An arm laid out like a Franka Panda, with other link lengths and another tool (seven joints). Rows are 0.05 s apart.
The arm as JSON. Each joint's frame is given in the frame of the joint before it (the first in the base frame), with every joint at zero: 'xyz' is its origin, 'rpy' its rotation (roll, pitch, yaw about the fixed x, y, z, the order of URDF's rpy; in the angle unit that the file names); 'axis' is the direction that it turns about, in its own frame. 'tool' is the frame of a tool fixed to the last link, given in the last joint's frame.
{
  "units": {
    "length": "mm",
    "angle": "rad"
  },
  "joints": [
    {
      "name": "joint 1",
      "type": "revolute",
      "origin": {
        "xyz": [
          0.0,
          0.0,
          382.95
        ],
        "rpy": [
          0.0,
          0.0,
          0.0
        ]
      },
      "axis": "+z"
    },
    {
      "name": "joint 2",
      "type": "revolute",
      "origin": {
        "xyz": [
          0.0,
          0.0,
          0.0
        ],
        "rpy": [
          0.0,
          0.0,
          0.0
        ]
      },
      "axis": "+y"
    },
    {
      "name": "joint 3",
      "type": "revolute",
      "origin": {
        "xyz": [
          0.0,
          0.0,
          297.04
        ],
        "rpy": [
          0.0,
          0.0,
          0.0
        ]
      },
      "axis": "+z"
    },
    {
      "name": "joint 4",
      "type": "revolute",
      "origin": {
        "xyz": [
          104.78,
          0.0,
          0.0
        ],
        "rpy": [
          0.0,
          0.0,
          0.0
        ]
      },
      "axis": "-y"
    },
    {
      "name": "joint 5",
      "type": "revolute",
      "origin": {
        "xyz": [
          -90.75,
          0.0,
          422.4
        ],
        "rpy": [
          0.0,
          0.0,
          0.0
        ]
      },
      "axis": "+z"
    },
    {
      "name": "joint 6",
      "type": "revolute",
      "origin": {
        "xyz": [
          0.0,
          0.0,
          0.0
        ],
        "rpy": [
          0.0,
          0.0,
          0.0
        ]
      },
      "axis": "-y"
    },
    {
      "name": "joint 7",
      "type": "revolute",
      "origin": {
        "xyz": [
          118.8,
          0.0,
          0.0
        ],
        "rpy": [
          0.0,
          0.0,
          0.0
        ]
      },
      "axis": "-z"
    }
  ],
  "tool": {
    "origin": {
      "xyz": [
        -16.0,
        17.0,
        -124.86
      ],
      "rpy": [
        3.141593,
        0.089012,
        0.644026
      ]
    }
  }
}
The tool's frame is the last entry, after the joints.
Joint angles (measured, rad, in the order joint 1, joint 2, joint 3, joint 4, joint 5, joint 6, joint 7), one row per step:
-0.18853, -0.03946, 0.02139, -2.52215, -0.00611, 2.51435, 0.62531
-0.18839, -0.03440, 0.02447, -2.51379, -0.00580, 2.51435, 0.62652
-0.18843, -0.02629, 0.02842, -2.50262, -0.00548, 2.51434, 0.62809
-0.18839, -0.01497, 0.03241, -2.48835, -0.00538, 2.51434, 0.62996
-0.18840, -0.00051, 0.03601, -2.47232, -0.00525, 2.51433, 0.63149
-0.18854, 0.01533, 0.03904, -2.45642, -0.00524, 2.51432, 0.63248
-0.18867, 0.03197, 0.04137, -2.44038, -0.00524, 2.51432, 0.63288
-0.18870, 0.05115, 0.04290, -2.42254, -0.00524, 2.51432, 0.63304
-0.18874, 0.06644, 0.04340, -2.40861, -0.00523, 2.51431, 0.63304
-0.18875, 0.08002, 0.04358, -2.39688, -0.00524, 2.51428, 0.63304
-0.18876, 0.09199, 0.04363, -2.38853, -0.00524, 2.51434, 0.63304
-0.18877, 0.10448, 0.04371, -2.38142, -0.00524, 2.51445, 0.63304
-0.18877, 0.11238, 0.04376, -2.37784, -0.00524, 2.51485, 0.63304
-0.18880, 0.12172, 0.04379, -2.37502, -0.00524, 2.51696, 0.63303
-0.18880, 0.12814, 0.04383, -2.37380, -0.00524, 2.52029, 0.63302
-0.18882, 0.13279, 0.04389, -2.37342, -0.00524, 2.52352, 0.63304
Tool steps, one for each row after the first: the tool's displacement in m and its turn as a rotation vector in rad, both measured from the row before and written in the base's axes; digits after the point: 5 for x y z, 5 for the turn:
0.00305, 0.00127, 0.00102, -0.00031, -0.00330, 0.00177
0.00390, 0.00154, 0.00061, -0.00015, -0.00307, 0.00210
0.00481, 0.00152, 0.00023, -0.00007, -0.00299, 0.00209
0.00514, 0.00127, -0.00075, 0.00036, -0.00165, 0.00196
0.00487, 0.00096, -0.00165, 0.00065, -0.00016, 0.00189
0.00477, 0.00061, -0.00211, 0.00082, 0.00047, 0.00178
0.00513, 0.00018, -0.00282, 0.00106, 0.00118, 0.00131
0.00390, -0.00025, -0.00246, 0.00088, 0.00124, 0.00042
0.00317, -0.00032, -0.00253, 0.00086, 0.00176, 0.00014
0.00199, -0.00022, -0.00316, 0.00103, 0.00344, 0.00001
0.00143, -0.00012, -0.00405, 0.00131, 0.00512, 0.00004
0.00056, -0.00002, -0.00295, 0.00091, 0.00382, 0.00003
0.00027, 0.00000, -0.00394, 0.00105, 0.00429, -0.00001
0.00011, 0.00004, -0.00281, 0.00056, 0.00180, 0.00004
-0.00003, 0.00005, -0.00216, 0.00037, 0.00099, 0.00001

